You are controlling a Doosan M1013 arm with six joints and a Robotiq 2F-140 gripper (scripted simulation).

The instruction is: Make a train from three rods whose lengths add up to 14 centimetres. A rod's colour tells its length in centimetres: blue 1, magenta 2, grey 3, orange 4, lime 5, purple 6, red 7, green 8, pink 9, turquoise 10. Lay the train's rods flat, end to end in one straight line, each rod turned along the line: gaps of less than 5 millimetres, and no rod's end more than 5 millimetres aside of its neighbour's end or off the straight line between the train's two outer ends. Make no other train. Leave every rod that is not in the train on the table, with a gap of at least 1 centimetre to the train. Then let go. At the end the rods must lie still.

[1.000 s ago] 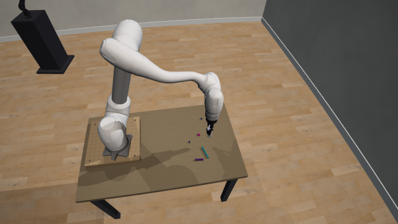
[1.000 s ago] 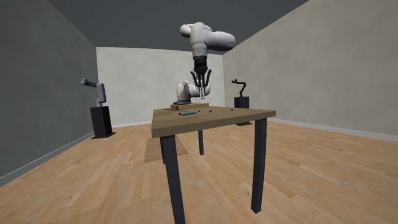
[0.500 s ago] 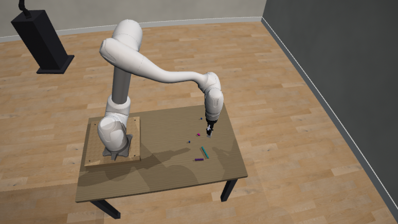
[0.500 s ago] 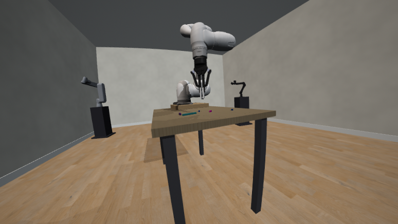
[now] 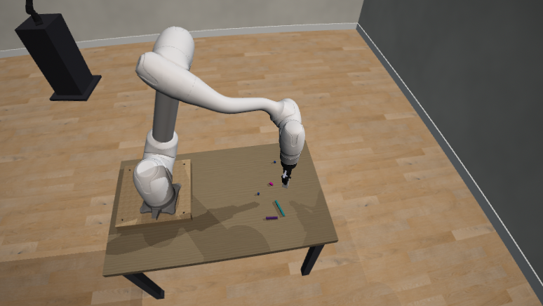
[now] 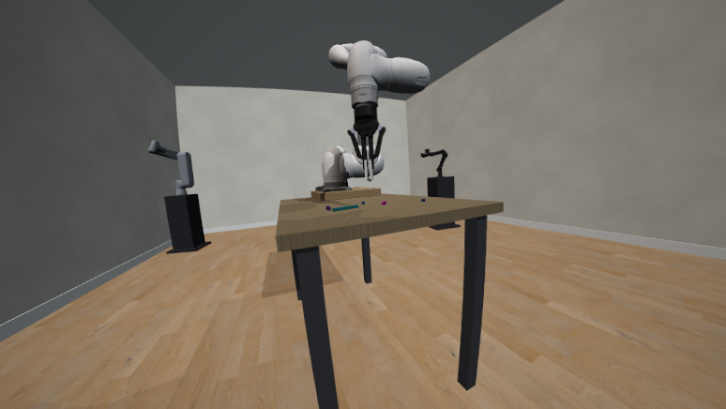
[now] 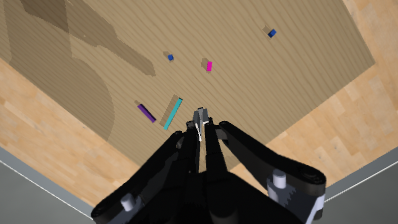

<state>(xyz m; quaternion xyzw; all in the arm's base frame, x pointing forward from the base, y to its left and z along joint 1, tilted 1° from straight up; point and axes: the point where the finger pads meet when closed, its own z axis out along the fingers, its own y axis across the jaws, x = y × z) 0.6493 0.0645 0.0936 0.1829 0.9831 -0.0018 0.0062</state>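
My hand is 120 mm above the magenta rod, 70 mm to the right of it and 70 mm past it. The rest, counted from my hand: purple rod: 140 mm to the right, 120 mm below, 70 mm behind; then turquoise rod: 120 mm below, 80 mm to the right, 30 mm behind; then grey rod: 30 mm below.
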